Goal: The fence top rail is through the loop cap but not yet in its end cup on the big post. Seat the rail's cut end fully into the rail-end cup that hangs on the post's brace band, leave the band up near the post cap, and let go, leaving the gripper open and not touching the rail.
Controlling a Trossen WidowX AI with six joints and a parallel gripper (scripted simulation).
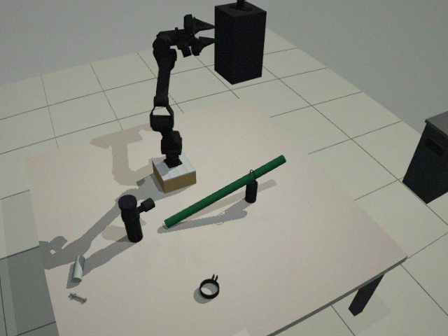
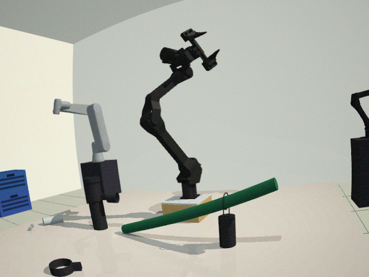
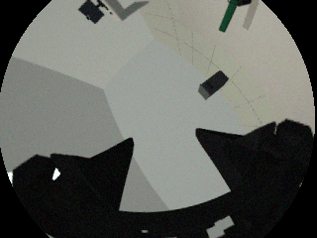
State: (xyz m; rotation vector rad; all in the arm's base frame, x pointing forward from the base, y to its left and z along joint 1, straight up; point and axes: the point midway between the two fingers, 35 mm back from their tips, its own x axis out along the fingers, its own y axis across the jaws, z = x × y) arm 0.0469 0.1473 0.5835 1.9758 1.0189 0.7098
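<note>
Now: gripper tip 540 mm above the black rail-end cup, 400 mm to the left of it and 170 mm short of it. Round my gripper tip: short black post: 560 mm below, 240 mm ahead, 40 mm to the left; then grey tube: 720 mm to the right, 650 mm below, 240 mm ahead; then bolt: 750 mm to the right, 660 mm below, 350 mm ahead.
</note>
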